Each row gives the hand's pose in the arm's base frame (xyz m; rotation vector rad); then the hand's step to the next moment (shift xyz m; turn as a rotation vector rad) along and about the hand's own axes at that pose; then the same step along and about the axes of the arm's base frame.
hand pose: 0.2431 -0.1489 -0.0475 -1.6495 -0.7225 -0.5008
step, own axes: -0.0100 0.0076 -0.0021 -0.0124 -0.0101 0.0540
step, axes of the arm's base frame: -0.0017 -0.0047 -0.0117 -0.0193 0.0515 -0.0121
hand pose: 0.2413 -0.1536 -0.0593 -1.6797 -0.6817 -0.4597
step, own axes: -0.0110 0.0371 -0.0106 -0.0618 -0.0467 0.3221
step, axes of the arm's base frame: 0.0169 -0.0170 -0.0322 -0.0972 0.3079 -0.0743
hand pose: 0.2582 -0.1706 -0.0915 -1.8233 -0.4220 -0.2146
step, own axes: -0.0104 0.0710 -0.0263 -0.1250 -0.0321 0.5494
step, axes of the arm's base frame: 0.0201 -0.0441 -0.0591 -0.1651 0.5101 -0.1760
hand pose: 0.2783 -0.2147 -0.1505 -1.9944 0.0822 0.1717
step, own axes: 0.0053 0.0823 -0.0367 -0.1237 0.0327 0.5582
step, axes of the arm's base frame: -0.0029 -0.0676 -0.0598 -0.1734 0.4912 -0.2380
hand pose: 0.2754 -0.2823 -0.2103 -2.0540 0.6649 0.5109
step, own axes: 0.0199 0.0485 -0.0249 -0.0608 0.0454 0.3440
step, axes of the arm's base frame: -0.0126 -0.0486 -0.0291 -0.1108 0.2871 -0.1715
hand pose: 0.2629 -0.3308 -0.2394 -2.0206 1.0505 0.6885
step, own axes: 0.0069 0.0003 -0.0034 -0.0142 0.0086 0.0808
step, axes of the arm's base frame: 0.0037 -0.0059 -0.0032 -0.0242 0.0682 -0.0396
